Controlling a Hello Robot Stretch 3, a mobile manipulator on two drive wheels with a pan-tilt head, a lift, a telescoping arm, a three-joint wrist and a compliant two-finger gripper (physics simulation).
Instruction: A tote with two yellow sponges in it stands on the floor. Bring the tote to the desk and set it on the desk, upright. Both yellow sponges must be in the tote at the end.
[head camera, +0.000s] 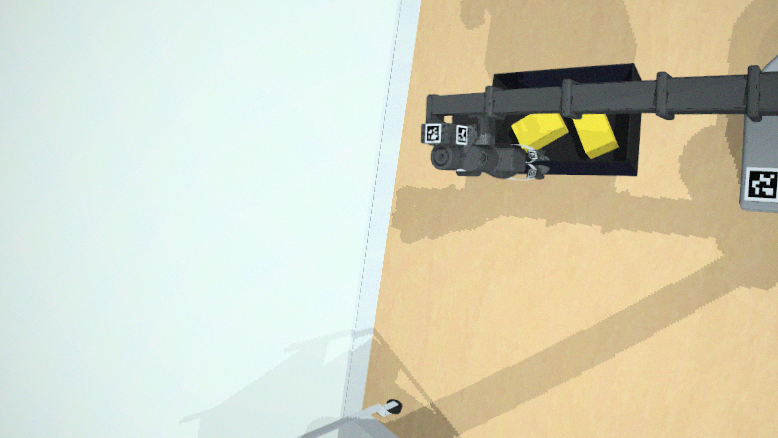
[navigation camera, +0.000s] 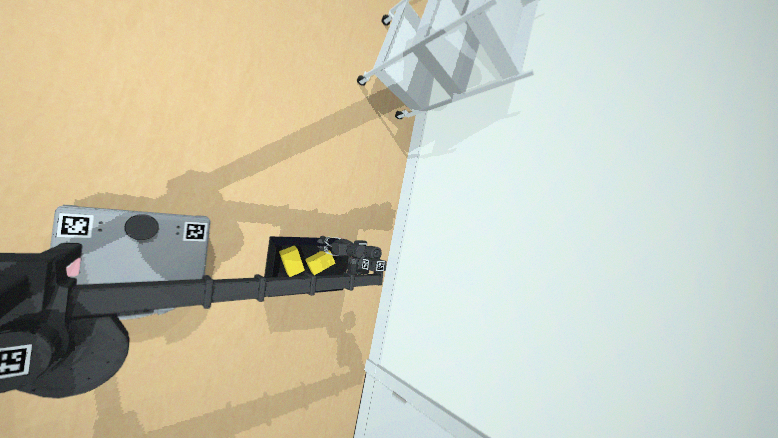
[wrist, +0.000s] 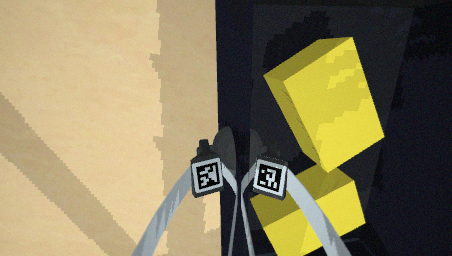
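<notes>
My gripper is shut on the long side wall of the dark tote. The tote is upright and off the floor, with its shadow apart from it. One yellow sponge lies inside. A second yellow sponge lies beside it. My arm crosses above the tote and hides part of it. I cannot make out the desk for certain.
A white wall stands close beyond my wrist. A white wheeled cart stands by it. A white furniture piece with a handle shows at the bottom of the navigation view. My base is beside the tote.
</notes>
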